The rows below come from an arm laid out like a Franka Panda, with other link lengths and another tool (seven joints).
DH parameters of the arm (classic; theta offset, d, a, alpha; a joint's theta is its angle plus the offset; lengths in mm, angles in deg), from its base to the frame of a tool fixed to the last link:
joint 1: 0 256.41 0 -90
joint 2: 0 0 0 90
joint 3: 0 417.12 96.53 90
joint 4: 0 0 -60.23 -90
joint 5: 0 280.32 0 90
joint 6: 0 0 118.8 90
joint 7: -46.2 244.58 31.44 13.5
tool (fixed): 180 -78.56 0 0
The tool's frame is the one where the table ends.
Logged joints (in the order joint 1, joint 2, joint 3, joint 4, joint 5, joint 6, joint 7), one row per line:
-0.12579 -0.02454 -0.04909 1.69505 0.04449 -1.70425 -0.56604
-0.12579 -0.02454 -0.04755 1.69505 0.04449 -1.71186 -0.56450
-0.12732 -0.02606 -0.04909 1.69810 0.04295 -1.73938 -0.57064
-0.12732 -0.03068 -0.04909 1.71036 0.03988 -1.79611 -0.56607
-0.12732 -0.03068 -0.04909 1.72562 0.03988 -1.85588 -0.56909
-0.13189 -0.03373 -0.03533 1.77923 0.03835 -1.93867 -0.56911
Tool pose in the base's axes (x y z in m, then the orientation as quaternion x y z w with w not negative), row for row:
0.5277 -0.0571 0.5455 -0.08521 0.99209 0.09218 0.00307
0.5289 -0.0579 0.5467 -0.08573 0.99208 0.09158 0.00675
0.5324 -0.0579 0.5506 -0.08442 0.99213 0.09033 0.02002
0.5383 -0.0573 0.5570 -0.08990 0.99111 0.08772 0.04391
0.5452 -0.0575 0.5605 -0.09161 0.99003 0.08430 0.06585
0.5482 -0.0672 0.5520 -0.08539 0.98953 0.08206 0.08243
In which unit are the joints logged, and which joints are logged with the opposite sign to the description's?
The joints are logged in radians. Opposite sign: joint 3, joint 4, joint 5, joint 6, joint 7.
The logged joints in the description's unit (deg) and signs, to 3 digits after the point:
-7.207 -1.406 2.813 -97.119 -2.549 97.646 32.432
-7.207 -1.406 2.724 -97.119 -2.549 98.082 32.343
-7.295 -1.493 2.813 -97.294 -2.461 99.659 32.695
-7.295 -1.758 2.813 -97.996 -2.285 102.910 32.433
-7.295 -1.758 2.813 -98.871 -2.285 106.334 32.606
-7.557 -1.933 2.024 -101.942 -2.197 111.078 32.608

